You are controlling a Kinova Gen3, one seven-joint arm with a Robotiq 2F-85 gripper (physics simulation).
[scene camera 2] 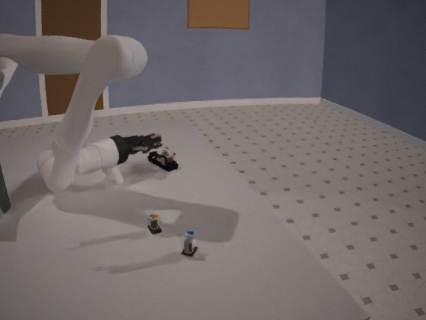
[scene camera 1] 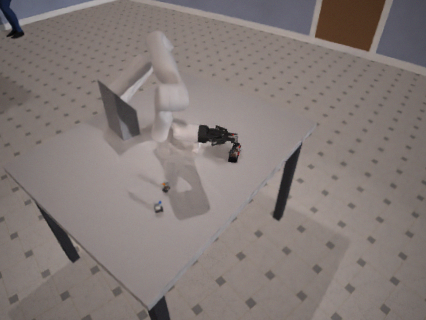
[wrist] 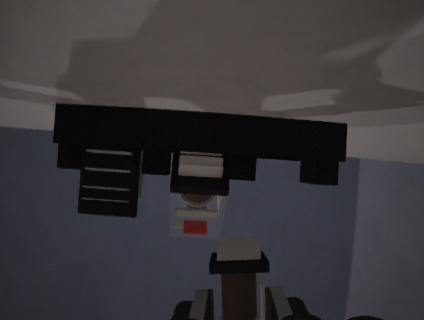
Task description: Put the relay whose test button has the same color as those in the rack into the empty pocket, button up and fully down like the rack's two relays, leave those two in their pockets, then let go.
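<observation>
My gripper (scene camera 1: 235, 136) (scene camera 2: 159, 141) (wrist: 237, 302) points sideways and is shut on a relay with a brown body (wrist: 239, 292). The relay's black base faces the table; a red spot shows at the fingers in both scene views. The black rack (scene camera 1: 233, 159) (scene camera 2: 156, 161) (wrist: 200, 127) stands on the table just beyond and below the fingers. It holds two relays with red buttons, one (wrist: 109, 185) at the left in the wrist view and one (wrist: 195, 227) in the middle. The gap at the rack's right there is empty. The held relay appears between the middle relay and that gap, apart from the rack.
A relay with an orange button (scene camera 1: 165, 187) (scene camera 2: 154, 224) and one with a blue button (scene camera 1: 158, 207) (scene camera 2: 189, 244) stand upright on the table (scene camera 1: 75, 175) (scene camera 2: 280, 280), away from the rack. A grey panel (scene camera 1: 119, 112) stands near the arm's base. The table's edge lies beyond the rack.
</observation>
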